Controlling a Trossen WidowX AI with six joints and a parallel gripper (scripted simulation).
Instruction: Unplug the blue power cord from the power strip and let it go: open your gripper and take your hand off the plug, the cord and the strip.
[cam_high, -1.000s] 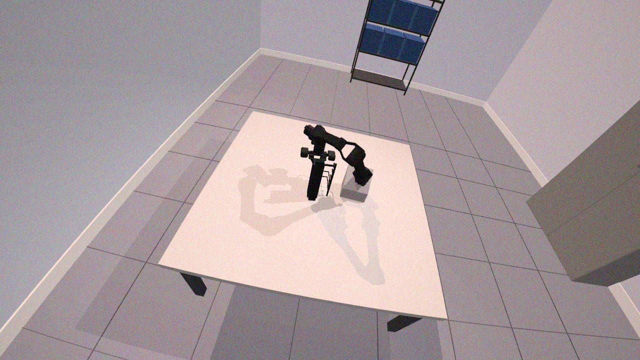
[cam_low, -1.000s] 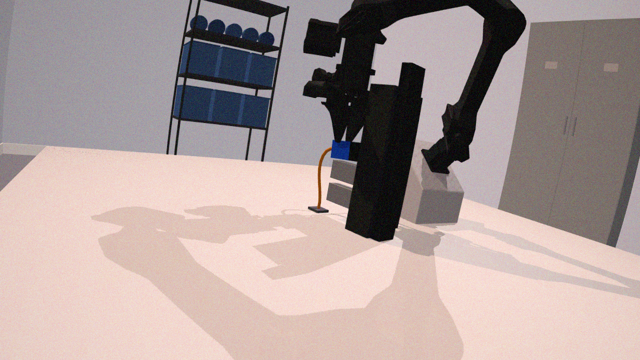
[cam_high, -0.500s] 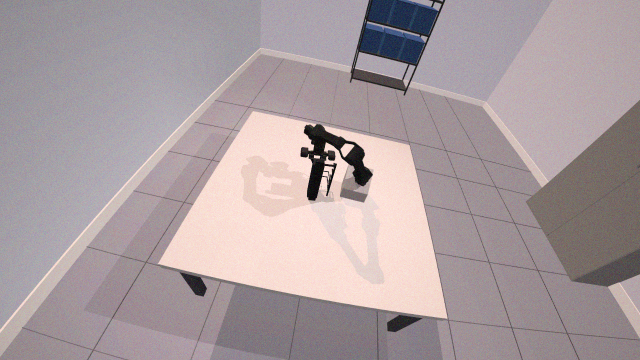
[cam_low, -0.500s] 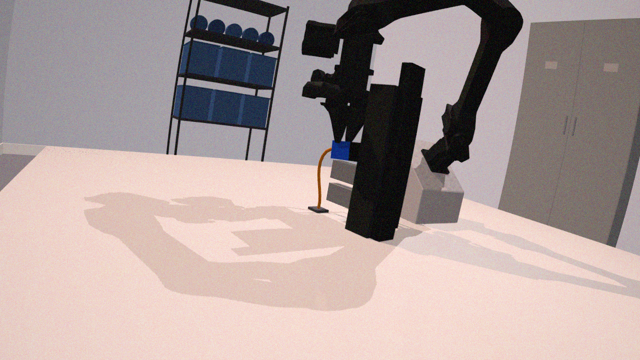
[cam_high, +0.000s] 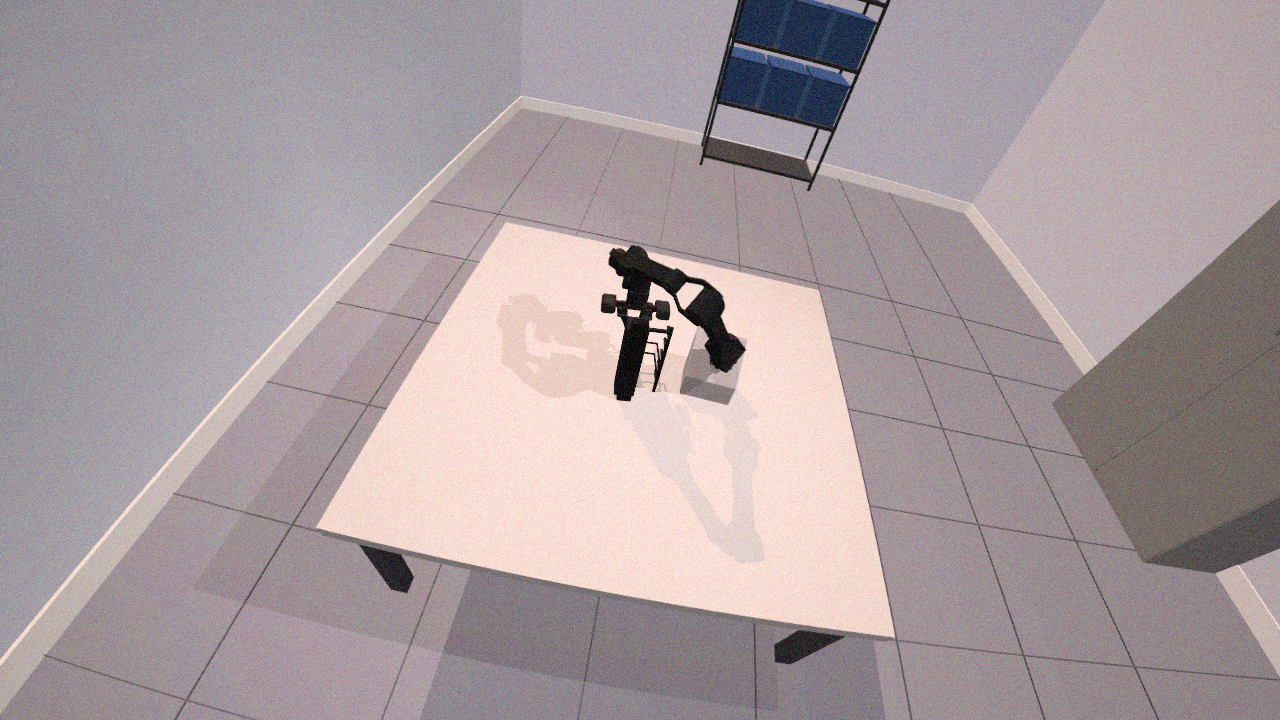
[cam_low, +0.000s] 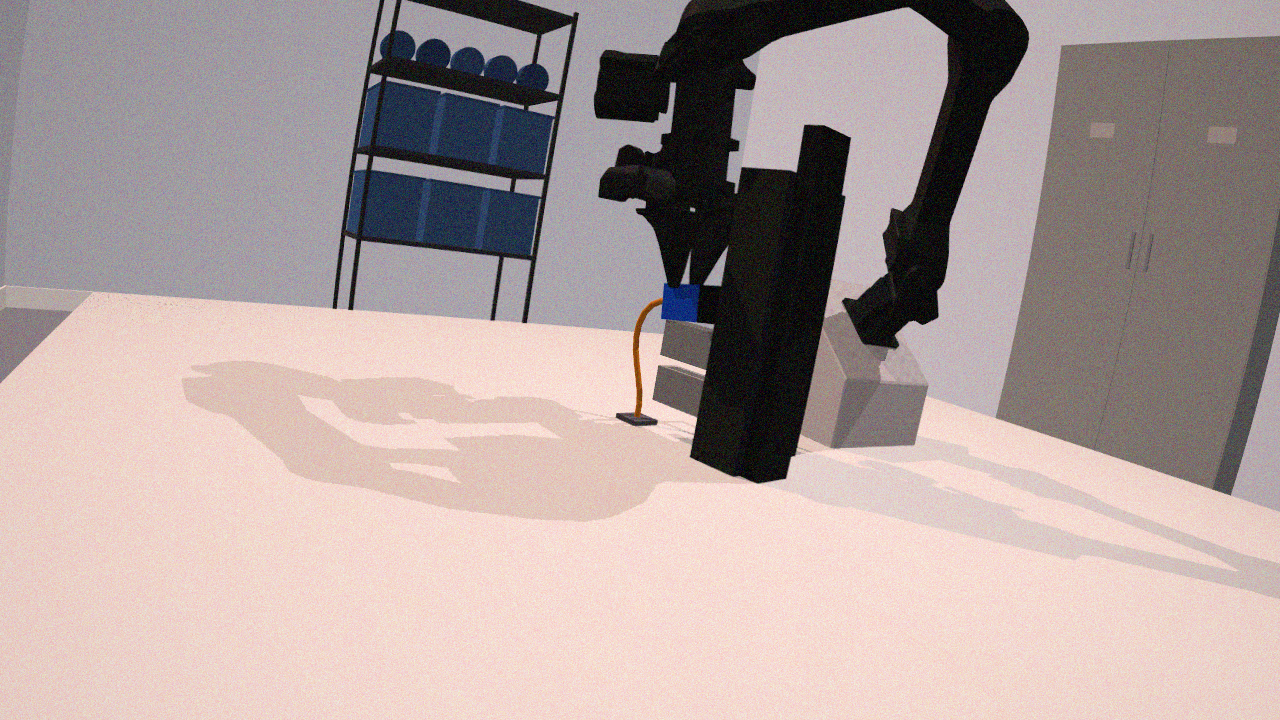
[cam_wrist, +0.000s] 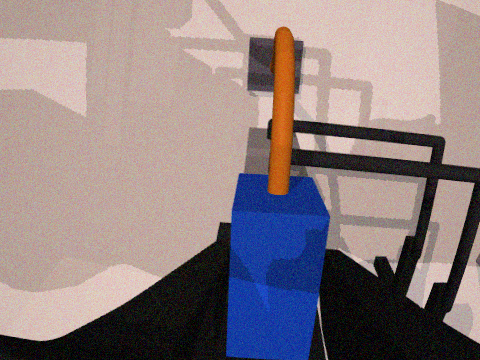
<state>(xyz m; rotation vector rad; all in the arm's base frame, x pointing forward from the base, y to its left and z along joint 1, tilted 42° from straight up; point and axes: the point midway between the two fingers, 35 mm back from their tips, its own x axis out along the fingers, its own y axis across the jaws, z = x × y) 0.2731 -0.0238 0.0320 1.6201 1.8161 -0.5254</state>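
The blue plug is 10 mm behind my gripper tip and 30 mm to the left of it. The rest, counted from my gripper tip: black power strip 20 mm behind, 100 mm to the left, 10 mm below; dark pad 10 mm ahead, 30 mm to the right, 140 mm below.
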